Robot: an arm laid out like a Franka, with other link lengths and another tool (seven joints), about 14 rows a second.
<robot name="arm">
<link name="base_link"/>
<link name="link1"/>
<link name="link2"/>
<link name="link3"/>
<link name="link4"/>
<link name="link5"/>
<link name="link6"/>
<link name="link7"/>
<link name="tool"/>
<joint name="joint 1" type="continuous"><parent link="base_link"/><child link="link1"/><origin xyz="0 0 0.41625" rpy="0 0 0"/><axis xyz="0 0 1"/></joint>
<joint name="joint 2" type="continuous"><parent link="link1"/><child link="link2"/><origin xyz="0 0 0" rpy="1.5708 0 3.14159"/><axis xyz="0 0 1"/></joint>
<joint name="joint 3" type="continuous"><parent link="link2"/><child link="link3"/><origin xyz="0 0.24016 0" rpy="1.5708 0 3.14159"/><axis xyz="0 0 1"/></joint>
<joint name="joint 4" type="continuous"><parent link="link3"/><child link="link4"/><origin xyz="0.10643 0 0" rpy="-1.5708 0 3.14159"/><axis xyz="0 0 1"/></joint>
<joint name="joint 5" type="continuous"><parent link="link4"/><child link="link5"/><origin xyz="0.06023 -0.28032 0" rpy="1.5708 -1.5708 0"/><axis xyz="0 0 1"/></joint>
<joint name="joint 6" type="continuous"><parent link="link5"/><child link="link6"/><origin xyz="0 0 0" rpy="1.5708 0 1.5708"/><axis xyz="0 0 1"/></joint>
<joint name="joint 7" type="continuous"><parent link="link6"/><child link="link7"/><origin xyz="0.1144 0 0" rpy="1.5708 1.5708 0"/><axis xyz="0 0 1"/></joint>
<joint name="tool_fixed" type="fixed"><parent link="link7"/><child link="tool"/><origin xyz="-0.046 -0.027 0.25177" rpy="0.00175 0 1.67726"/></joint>
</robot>
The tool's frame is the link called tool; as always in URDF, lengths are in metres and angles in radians. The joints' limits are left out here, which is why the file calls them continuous.
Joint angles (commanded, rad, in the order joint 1, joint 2, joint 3, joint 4, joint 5, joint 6, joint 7), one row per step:
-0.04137, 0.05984, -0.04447, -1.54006, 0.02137, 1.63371, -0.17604
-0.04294, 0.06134, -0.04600, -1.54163, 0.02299, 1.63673, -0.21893
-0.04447, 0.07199, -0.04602, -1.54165, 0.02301, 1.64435, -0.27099
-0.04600, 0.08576, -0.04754, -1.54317, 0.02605, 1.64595, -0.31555
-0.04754, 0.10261, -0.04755, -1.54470, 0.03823, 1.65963, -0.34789
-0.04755, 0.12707, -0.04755, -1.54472, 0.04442, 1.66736, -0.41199
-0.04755, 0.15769, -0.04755, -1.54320, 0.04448, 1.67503, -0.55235
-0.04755, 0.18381, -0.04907, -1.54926, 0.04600, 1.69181, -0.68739
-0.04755, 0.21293, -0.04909, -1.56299, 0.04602, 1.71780, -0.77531
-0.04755, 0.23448, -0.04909, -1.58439, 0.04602, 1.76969, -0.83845
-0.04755, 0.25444, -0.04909, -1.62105, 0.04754, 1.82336, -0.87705
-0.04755, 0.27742, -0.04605, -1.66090, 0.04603, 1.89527, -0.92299
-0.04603, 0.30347, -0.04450, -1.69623, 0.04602, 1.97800, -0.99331
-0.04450, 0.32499, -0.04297, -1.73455, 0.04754, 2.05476, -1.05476
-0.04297, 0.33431, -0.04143, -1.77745, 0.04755, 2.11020, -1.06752
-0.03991, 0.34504, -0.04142, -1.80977, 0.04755, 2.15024, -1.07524
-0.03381, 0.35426, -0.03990, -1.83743, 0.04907, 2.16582, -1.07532
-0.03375, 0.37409, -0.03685, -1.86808, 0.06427, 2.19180, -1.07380
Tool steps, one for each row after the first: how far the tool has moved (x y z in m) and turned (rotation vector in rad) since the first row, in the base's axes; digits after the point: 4 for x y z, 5 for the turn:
0.0023, -0.0021, -0.0011, -0.00006, -0.00079, 0.03965
0.0070, -0.0041, -0.0056, -0.00197, 0.00144, 0.08997
0.0095, -0.0058, -0.0132, 0.00093, 0.01387, 0.13128
0.0146, -0.0045, -0.0216, 0.01205, 0.01590, 0.16093
0.0202, -0.0040, -0.0338, 0.01872, 0.02971, 0.22412
0.0297, -0.0054, -0.0487, 0.02064, 0.04675, 0.36396
0.0391, -0.0063, -0.0636, 0.02470, 0.05711, 0.49647
0.0459, -0.0063, -0.0823, 0.02957, 0.07048, 0.58310
0.0557, -0.0068, -0.0970, 0.02491, 0.06042, 0.64423
0.0599, -0.0069, -0.1169, 0.02619, 0.06180, 0.68017
0.0671, -0.0061, -0.1374, 0.01971, 0.05309, 0.72671
0.0781, -0.0048, -0.1564, 0.00743, 0.03236, 0.79711
0.0855, -0.0029, -0.1745, -0.00239, 0.01565, 0.85812
0.0844, -0.0015, -0.1900, -0.00530, 0.01304, 0.87171
0.0820, 0.0001, -0.2038, -0.00520, 0.01628, 0.88100
0.0749, 0.0049, -0.2183, 0.00650, 0.03493, 0.88702
0.0660, 0.0087, -0.2388, 0.02948, 0.05103, 0.87819

